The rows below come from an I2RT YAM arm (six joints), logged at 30 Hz.
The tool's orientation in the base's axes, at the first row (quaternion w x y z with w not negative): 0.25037 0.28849 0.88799 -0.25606
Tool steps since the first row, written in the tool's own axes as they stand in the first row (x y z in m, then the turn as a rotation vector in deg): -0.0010 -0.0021 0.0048 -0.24 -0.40 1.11; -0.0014 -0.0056 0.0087 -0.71 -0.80 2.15; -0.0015 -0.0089 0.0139 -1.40 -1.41 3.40; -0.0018 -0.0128 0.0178 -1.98 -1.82 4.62; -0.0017 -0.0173 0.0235 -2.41 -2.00 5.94; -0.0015 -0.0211 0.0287 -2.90 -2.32 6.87; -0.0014 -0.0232 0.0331 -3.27 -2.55 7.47; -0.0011 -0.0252 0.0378 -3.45 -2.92 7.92; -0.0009 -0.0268 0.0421 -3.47 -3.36 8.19; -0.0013 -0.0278 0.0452 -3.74 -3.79 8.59
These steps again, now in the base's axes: 0.0008 -0.0047 -0.0023 0.24 -1.04 -0.56; 0.0000 -0.0097 -0.0039 0.63 -2.12 -0.93; -0.0005 -0.0152 -0.0067 1.10 -3.57 -1.26; -0.0016 -0.0203 -0.0082 1.61 -4.81 -1.70; -0.0029 -0.0269 -0.0111 2.19 -5.89 -2.37; -0.0039 -0.0326 -0.0139 2.61 -6.86 -2.67; -0.0040 -0.0367 -0.0166 2.90 -7.52 -2.83; -0.0041 -0.0408 -0.0196 2.92 -8.12 -2.94; -0.0040 -0.0444 -0.0225 2.74 -8.60 -2.99; -0.0035 -0.0471 -0.0242 2.77 -9.25 -3.00
